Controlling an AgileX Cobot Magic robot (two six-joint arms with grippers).
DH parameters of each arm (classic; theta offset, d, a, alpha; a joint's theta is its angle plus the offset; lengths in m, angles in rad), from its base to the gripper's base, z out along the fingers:
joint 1: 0 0.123 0 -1.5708
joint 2: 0.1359 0 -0.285 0
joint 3: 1.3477 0 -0.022 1.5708
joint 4: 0 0.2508 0 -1.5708
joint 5: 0 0 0.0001 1.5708
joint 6: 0 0.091 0 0
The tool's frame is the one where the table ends.
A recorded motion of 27 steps. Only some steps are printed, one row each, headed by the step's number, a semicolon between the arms.
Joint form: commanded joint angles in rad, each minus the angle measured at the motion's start. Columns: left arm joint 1, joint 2, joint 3, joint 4, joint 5, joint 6; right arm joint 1, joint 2, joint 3, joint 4, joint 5, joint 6.
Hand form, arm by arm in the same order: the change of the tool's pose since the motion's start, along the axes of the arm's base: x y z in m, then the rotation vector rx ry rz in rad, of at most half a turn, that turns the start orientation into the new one. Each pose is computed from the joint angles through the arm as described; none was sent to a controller.
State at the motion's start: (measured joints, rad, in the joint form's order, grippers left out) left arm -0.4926 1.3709 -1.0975 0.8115 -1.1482 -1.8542; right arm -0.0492 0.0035 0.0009 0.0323 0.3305 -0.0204
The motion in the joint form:
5: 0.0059 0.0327 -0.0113 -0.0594 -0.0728 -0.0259; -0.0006 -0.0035 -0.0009 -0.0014 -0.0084 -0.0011
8: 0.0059 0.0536 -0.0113 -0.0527 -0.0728 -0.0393; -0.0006 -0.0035 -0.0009 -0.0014 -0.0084 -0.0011
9: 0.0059 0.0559 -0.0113 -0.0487 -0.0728 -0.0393; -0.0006 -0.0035 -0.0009 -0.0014 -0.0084 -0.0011
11: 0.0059 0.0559 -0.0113 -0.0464 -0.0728 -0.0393; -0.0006 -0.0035 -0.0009 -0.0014 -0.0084 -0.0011
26: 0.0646 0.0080 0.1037 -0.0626 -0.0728 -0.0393; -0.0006 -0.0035 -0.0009 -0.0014 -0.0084 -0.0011
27: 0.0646 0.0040 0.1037 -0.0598 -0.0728 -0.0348; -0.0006 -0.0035 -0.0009 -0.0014 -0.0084 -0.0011
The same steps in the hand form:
5: 0.0062 0.0006 0.0005 -0.0779 0.0264 -0.0476; -0.0001 -0.0001 0.0012 -0.0031 -0.0127 -0.0007
8: 0.0116 -0.0027 -0.0059 -0.0645 0.0531 -0.0558; -0.0001 -0.0001 0.0012 -0.0031 -0.0127 -0.0007
9: 0.0121 -0.0032 -0.0068 -0.0600 0.0535 -0.0566; -0.0001 -0.0001 0.0012 -0.0031 -0.0127 -0.0007
11: 0.0120 -0.0034 -0.0069 -0.0580 0.0525 -0.0571; -0.0001 -0.0001 0.0012 -0.0031 -0.0127 -0.0007
26: 0.0113 0.0167 -0.0262 -0.0459 0.1181 0.0082; -0.0001 -0.0001 0.0012 -0.0031 -0.0127 -0.0007
27: 0.0102 0.0171 -0.0252 -0.0443 0.1097 0.0098; -0.0001 -0.0001 0.0012 -0.0031 -0.0127 -0.0007

